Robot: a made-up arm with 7 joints.
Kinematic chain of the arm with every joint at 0, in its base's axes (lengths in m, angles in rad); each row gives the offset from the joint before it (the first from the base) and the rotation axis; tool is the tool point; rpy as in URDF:
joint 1: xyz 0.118 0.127 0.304 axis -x
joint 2: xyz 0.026 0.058 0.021 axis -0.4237 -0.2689 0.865
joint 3: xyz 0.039 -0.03 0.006 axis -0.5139 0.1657 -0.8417
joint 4: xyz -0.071 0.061 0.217 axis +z
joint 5: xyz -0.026 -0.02 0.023 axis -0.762 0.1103 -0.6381
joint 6: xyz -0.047 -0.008 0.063 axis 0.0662 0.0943 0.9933
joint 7: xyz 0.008 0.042 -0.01 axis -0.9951 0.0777 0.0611
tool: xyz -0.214 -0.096 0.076 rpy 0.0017 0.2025 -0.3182
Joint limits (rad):
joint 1: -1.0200..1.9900
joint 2: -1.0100..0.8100
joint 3: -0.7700..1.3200
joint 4: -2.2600..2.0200
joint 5: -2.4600..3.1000
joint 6: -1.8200..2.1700
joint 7: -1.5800..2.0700
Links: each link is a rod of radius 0.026 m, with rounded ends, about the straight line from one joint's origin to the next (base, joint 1, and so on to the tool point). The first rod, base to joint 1, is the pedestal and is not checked.
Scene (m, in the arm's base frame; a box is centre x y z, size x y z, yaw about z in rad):
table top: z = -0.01
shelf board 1: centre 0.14 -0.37 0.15 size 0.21 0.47 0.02 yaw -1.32
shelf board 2: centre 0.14 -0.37 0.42 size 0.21 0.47 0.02 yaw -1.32
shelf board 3: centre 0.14 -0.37 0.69 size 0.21 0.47 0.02 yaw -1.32
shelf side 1: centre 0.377 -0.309 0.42 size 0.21 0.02 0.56 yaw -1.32
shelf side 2: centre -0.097 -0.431 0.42 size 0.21 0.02 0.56 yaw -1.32
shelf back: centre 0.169 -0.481 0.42 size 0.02 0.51 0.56 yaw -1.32
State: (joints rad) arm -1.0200 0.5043 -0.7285 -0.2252 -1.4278 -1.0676 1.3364
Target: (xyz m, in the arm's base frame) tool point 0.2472 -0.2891 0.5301
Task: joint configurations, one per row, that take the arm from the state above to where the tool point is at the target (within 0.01 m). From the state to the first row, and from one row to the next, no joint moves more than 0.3 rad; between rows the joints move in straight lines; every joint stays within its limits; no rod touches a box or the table.
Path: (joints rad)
1: -0.9131 0.4319 -0.5447 -0.2676 -1.6856 -0.8928 1.1841
2: -0.8061 0.3595 -0.3610 -0.3100 -1.9434 -0.7180 1.0317
3: -0.6992 0.2870 -0.1772 -0.3525 -2.2013 -0.5432 0.8794
4: -0.4866 0.4837 -0.2322 -0.1983 -2.1657 -0.6683 0.9506
5: -0.2739 0.6803 -0.2873 -0.0441 -2.1302 -0.7935 1.0217
6: -0.4247 0.7064 -0.4865 -0.0269 -1.9137 -0.9240 1.1421
7: -0.5754 0.7324 -0.6857 -0.0097 -1.6973 -1.0545 1.2624

